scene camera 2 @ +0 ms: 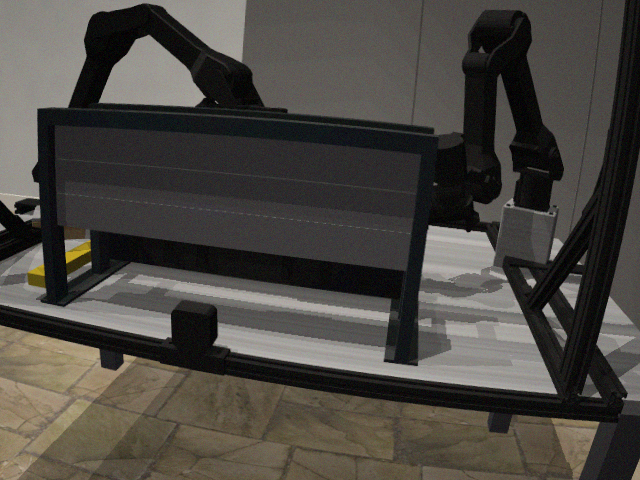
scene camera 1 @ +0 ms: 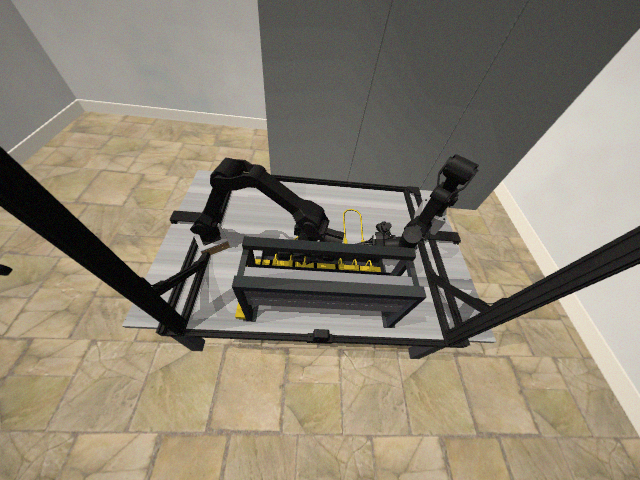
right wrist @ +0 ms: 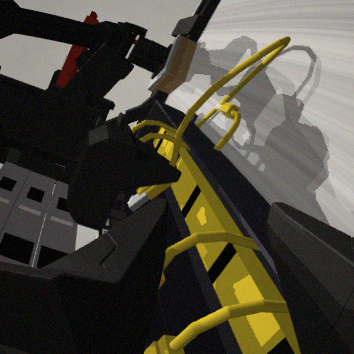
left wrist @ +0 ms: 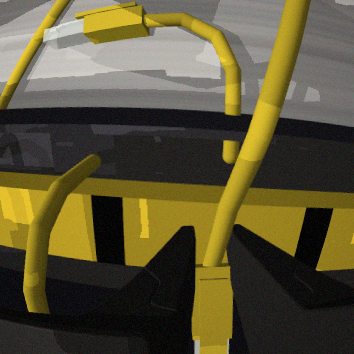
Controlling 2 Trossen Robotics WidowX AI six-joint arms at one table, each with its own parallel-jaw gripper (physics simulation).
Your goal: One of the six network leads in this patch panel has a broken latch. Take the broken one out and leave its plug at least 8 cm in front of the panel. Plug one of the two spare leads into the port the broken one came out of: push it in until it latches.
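My left gripper is shut on the yellow plug of a lead, whose cable rises in a tall loop. In the right wrist view, the held plug's clear tip is outside any port, apart from the grey patch panel. My right gripper is partly open and empty, beside curved yellow leads. Another yellow plug with a clear tip shows beyond the dark tray edge. The port faces are hidden in both scene views; I cannot tell the latches' condition.
The panel's dark frame stands between the arms. A yellow bar with black bands runs close to both grippers. A yellow block lies by the frame's left foot. A wooden-faced block is near the left arm's base.
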